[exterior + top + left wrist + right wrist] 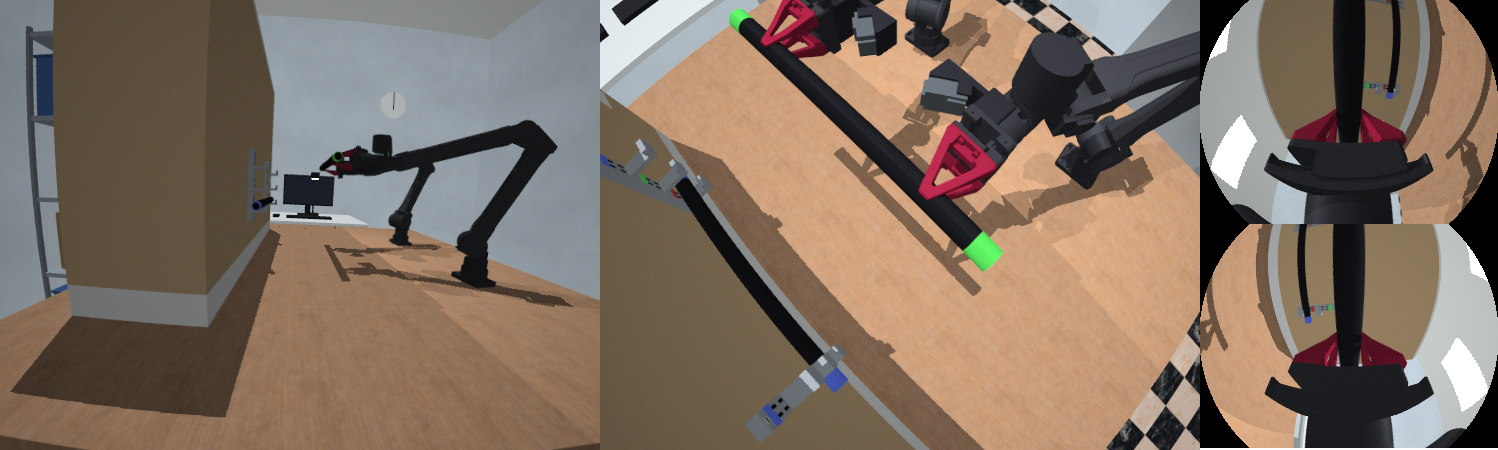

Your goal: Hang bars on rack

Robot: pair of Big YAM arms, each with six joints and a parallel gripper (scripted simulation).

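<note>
Now: left hand 15 cm to the left of the green-ended bar. Also, from my left hand: brown wall 45 cm ahead, 14 cm to the right, 5 cm above; blue-ended bar 26 cm ahead, 18 cm below, 16 cm to the right.
</note>
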